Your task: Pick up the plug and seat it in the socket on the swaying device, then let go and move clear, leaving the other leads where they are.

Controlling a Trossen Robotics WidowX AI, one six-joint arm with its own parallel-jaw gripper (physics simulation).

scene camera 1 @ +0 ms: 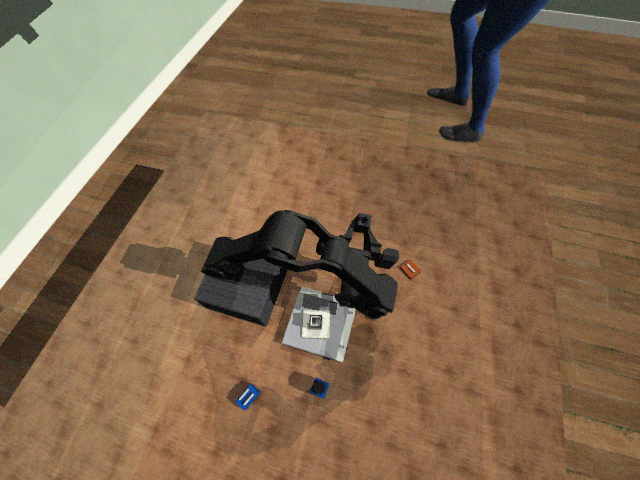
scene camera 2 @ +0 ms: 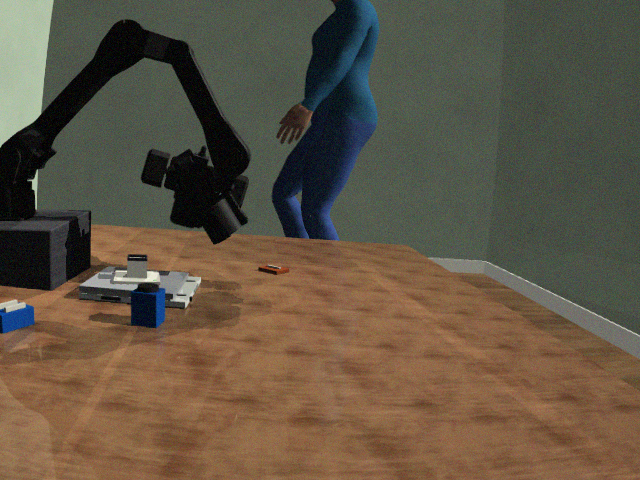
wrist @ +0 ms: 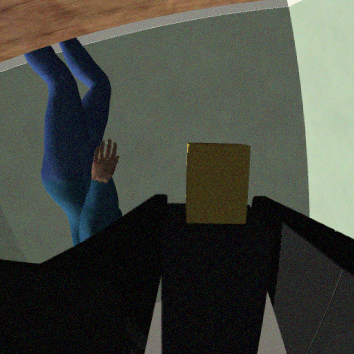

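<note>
The plug [wrist: 218,184] has a yellow block end and a black body, upright in the wrist view. My gripper [scene camera 1: 363,222] [wrist: 209,207] is shut on the plug's black body, with the yellow end sticking out past the fingertips. It is in the air beyond the device, pointing away from it. In scene camera 2 the fingertips and plug are hidden behind the wrist. The device [scene camera 1: 336,335] [scene camera 2: 175,284] is a flat grey slab on the table. A small white plate on it carries the upright grey socket [scene camera 1: 315,321] [scene camera 2: 136,267], open at the top.
A blue block with white bars [scene camera 1: 247,396] [scene camera 2: 15,317] and a blue block with a round black top [scene camera 1: 319,387] [scene camera 2: 147,308] stand near the device. A flat orange piece [scene camera 1: 410,269] [scene camera 2: 273,269] lies beyond it. A person [scene camera 2: 341,103] stands behind the table.
</note>
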